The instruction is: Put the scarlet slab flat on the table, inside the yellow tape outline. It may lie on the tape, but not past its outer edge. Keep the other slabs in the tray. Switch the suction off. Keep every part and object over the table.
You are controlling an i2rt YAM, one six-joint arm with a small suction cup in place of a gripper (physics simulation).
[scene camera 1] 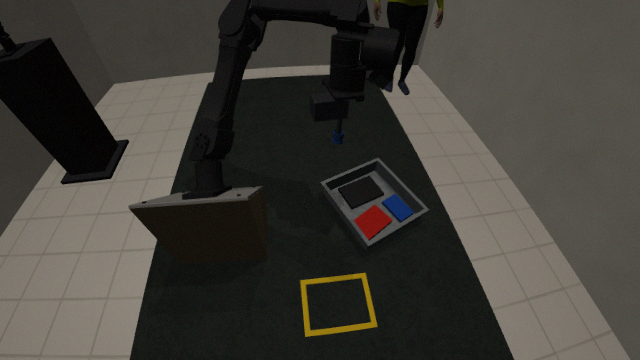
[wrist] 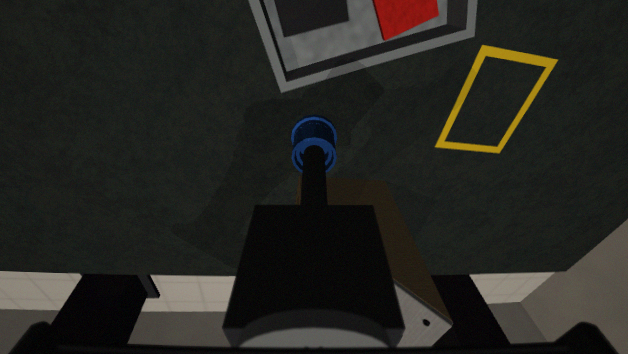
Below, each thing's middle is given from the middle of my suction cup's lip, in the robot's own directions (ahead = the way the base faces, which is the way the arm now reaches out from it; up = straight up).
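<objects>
The grey tray [scene camera 1: 389,183] is 21 cm below my suction cup, 11 cm ahead of it and 5 cm to the right of it. Then there's the scarlet slab [scene camera 1: 371,222], which is 23 cm below my suction cup, 9 cm ahead of it and 12 cm to the right of it. The black slab [scene camera 1: 357,193] is 23 cm below my suction cup and 9 cm ahead of it, and the yellow tape outline [wrist: 548,63] is 24 cm below my suction cup, 5 cm behind it and 32 cm to the right of it.
</objects>
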